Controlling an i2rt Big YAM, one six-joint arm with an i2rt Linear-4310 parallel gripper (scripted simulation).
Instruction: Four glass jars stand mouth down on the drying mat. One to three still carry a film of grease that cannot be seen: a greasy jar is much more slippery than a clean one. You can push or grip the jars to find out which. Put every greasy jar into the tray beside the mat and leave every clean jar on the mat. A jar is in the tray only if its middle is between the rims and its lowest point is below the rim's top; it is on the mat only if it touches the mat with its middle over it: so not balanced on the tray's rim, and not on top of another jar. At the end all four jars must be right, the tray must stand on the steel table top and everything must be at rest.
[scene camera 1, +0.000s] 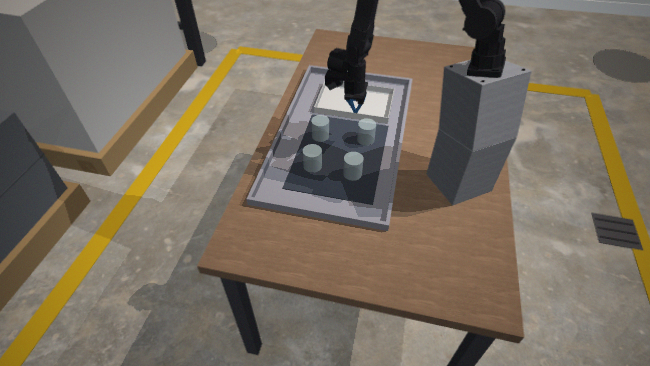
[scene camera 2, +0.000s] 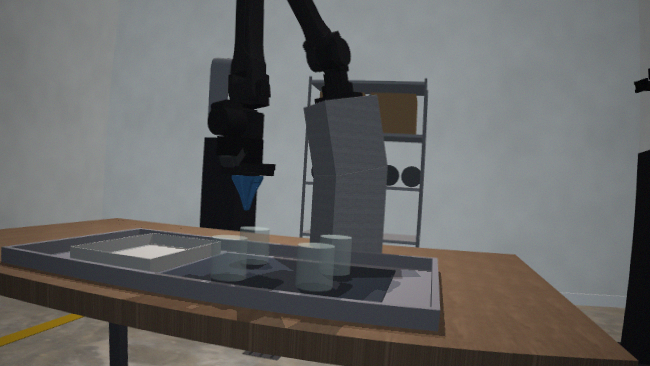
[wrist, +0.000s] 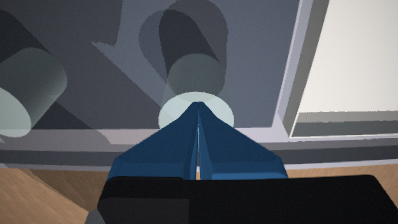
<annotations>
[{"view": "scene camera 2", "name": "my gripper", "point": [246, 210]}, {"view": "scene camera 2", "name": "jar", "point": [258, 237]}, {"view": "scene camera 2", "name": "jar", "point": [343, 244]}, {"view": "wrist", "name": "my gripper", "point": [198, 110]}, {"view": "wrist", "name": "jar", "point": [196, 77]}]
</annotations>
